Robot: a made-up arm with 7 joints.
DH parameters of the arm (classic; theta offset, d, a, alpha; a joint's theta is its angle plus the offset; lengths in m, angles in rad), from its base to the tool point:
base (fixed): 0 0.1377 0.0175 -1.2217
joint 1: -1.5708 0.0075 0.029 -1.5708
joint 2: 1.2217 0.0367 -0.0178 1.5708
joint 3: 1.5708 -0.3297 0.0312 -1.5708
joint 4: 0 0.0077 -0.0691 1.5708
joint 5: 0 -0.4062 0.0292 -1.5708
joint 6: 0 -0.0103 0.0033 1.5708
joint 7: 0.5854 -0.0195 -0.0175 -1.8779
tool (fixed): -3.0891 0.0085 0 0
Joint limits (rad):
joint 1: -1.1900..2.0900
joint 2: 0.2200..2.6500
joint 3: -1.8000..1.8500
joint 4: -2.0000..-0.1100
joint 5: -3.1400..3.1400
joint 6: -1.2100..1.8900
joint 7: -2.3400..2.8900
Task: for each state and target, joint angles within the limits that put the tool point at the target. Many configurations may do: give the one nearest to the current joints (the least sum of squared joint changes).
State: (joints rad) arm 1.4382 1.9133 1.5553 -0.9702 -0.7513 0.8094 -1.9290
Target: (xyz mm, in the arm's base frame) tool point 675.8 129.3 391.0
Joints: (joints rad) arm 1.2621 2.5321 1.6205 -1.1704 -0.7460 0.7934 -1.9465
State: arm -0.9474 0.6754 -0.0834 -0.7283 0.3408 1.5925 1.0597
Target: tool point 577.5 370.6 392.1
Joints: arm -1.1900 1.0112 0.0926 -0.7605 0.3171 1.3956 1.2254
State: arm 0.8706 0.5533 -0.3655 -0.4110 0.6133 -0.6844 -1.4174
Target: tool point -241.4 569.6 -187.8
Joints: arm 1.2449 1.1051 -0.1474 -0.9489 0.5436 -0.8758 -1.5775
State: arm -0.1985 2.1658 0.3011 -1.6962 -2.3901 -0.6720 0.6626
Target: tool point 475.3 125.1 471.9
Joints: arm -0.1532 2.1223 0.2192 -1.9954 -2.3767 -0.6640 0.6535
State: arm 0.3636 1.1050 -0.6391 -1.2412 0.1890 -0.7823 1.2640
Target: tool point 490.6 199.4 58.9
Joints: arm -0.0658 1.3807 -0.2390 -1.8374 0.2640 -0.8438 1.3162
